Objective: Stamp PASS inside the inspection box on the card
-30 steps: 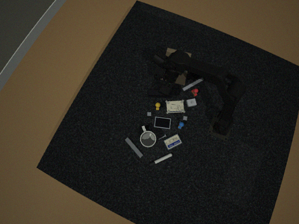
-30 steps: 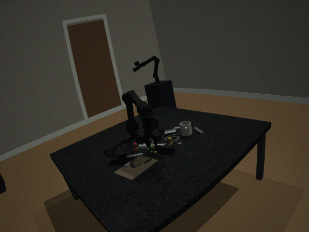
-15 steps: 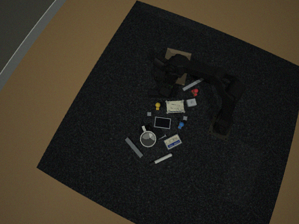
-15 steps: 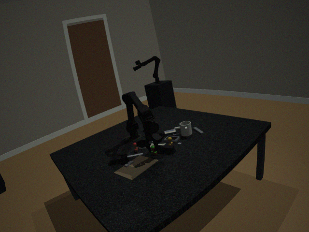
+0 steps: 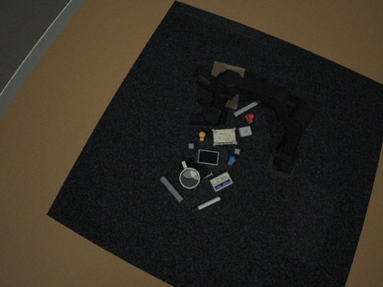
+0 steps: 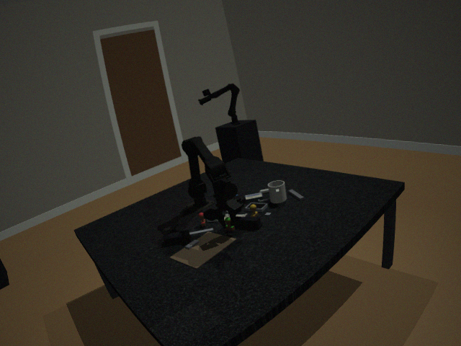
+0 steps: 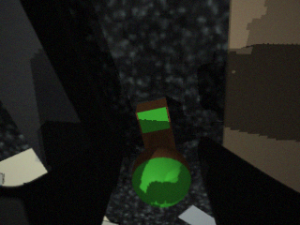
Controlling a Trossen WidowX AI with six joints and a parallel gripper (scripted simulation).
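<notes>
My gripper tip is now 1 cm above the PASS stamp. Round my gripper tip: yellow-knob stamp (2 cm ahead, 13 cm to the left, 1 cm below); then red-knob stamp (15 cm behind, 2 cm to the right, 1 cm below); then cream card (8 cm behind, 9 cm to the left, 3 cm below).
</notes>
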